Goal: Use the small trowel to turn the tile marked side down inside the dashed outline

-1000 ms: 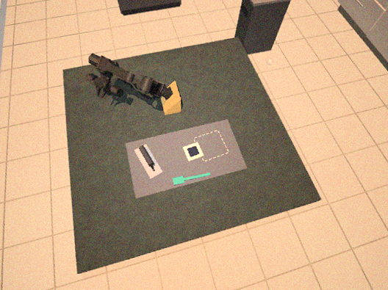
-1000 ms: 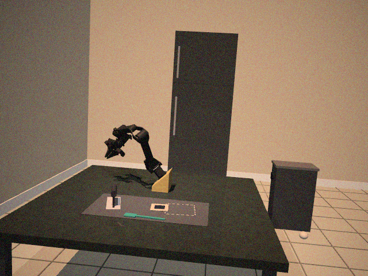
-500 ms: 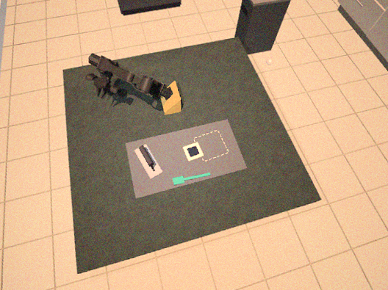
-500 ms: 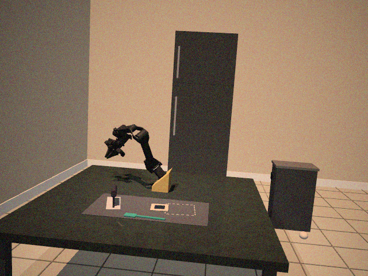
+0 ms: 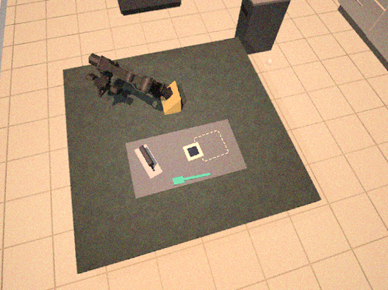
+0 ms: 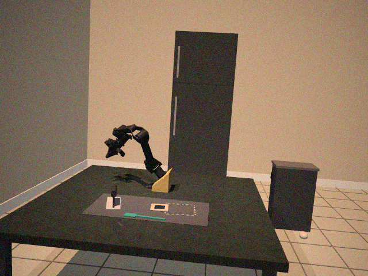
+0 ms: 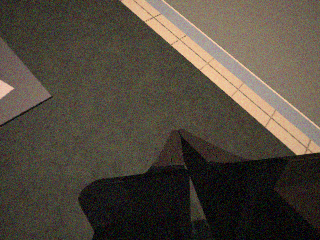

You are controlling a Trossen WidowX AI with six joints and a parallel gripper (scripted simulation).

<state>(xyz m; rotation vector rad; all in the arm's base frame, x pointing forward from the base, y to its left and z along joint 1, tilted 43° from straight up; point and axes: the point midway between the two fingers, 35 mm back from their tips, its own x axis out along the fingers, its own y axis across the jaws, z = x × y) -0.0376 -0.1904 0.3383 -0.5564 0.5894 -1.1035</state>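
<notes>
Now: gripper tip 370 mm short of the trowel, 140 mm to the right of it and 130 mm above it. From my gripper tip the other things lie so: tile: 420 mm ahead, 410 mm to the left, 160 mm below; grey mat: 430 mm ahead, 360 mm to the left, 190 mm below; green flat tool: 570 mm ahead, 330 mm to the left, 160 mm below.
</notes>
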